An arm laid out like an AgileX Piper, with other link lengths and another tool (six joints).
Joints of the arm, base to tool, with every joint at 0 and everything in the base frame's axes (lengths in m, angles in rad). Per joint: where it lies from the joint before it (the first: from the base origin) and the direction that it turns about. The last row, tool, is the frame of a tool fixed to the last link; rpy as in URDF.
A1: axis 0 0 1 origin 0.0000 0.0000 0.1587
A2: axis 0 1 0 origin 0.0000 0.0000 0.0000
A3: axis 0 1 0 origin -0.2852 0.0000 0.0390
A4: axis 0.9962 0 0.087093 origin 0.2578 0.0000 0.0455
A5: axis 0 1 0 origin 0.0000 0.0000 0.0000
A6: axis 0.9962 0 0.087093 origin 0.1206 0.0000 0.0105
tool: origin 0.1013 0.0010 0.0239 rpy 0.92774 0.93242 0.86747
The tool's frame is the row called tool.
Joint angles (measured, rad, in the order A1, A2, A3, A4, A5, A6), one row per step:
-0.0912, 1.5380, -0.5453, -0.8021, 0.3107, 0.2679
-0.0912, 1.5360, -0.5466, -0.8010, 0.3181, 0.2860
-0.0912, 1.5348, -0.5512, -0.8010, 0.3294, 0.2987
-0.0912, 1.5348, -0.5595, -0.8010, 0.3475, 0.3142
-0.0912, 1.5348, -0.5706, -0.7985, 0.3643, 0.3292
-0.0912, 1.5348, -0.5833, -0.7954, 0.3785, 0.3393
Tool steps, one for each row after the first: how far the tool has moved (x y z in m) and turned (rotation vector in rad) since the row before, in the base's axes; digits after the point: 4 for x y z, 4 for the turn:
-0.0005, -0.0013, 0.0007, 0.0039, -0.0025, -0.0201
0.0000, -0.0019, 0.0012, -0.0011, -0.0007, -0.0162
0.0002, -0.0030, 0.0016, -0.0037, 0.0009, -0.0218
0.0013, -0.0028, 0.0024, -0.0019, -0.0030, -0.0228
0.0023, -0.0024, 0.0030, -0.0021, -0.0052, -0.0178

